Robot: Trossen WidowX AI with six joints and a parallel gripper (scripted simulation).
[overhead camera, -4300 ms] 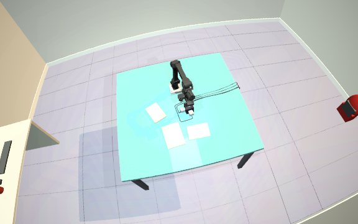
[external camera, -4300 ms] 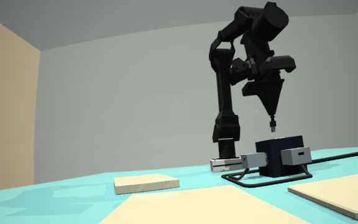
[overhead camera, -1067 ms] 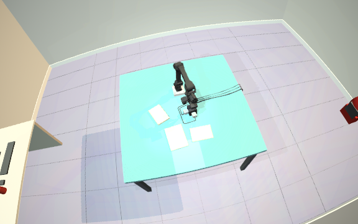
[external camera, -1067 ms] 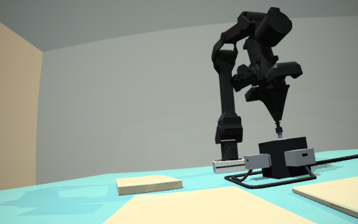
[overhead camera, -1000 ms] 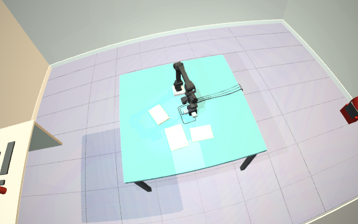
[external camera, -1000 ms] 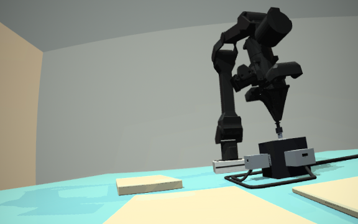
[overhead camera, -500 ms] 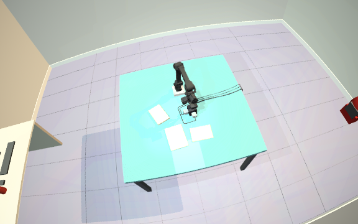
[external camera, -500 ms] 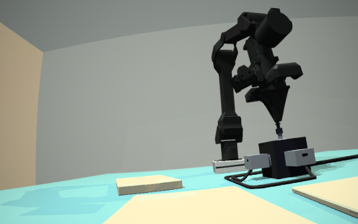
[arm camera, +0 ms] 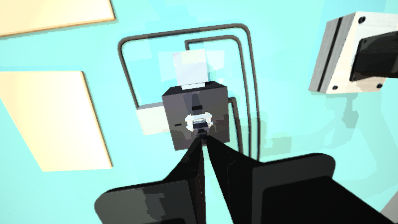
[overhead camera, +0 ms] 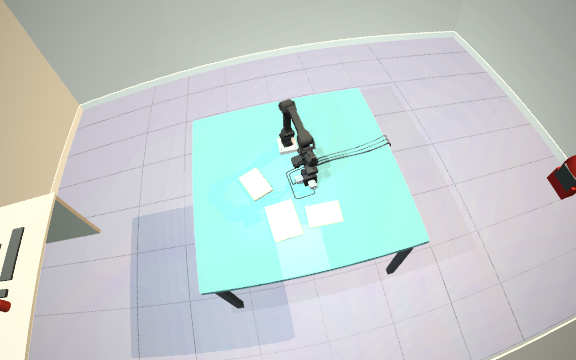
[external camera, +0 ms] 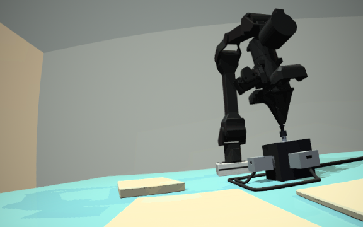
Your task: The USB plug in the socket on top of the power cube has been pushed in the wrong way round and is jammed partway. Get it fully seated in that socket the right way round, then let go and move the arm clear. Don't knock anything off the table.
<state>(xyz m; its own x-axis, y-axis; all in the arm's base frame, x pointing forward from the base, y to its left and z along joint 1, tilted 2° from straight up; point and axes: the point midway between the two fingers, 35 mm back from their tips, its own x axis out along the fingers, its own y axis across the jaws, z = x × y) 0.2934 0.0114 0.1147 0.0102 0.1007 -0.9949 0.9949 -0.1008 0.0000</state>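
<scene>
Right now the usb plug is 2 cm below my gripper tip. Also, from my gripper tip: cream pad (25 cm ahead, 2 cm to the right, 11 cm below).
</scene>
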